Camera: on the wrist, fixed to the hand. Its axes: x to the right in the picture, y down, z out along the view.
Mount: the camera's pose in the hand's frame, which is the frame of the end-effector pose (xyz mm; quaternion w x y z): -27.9 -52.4 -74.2 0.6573 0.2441 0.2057 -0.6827
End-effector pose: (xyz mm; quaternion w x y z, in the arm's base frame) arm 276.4 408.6 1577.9 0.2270 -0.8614 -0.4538 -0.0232
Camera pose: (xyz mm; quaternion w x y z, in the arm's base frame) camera 230.8 381.9 1656.9 0.4370 -0.1962 -0.8453 -0.2366
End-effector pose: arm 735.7 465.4 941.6 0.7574 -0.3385 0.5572 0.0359
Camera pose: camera 687.0 393.1 979.5 0.4904 -0.4254 0.2997 -0.6991
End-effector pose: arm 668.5 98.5 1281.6 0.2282 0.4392 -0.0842 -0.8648
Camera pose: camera 725.1 161.8 1239.1 0.5303 -0.5798 -0.0803 0.6133
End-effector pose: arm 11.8 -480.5 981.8 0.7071 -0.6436 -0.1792 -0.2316
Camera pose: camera -43.9 -554.9 1001.8 0.5006 -0.0805 -0.4683 -0.7236
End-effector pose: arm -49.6 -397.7 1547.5 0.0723 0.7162 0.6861 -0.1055
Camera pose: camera -99.1 -403.7 1628.4 0.3404 -0.0417 -0.9290 0.1389
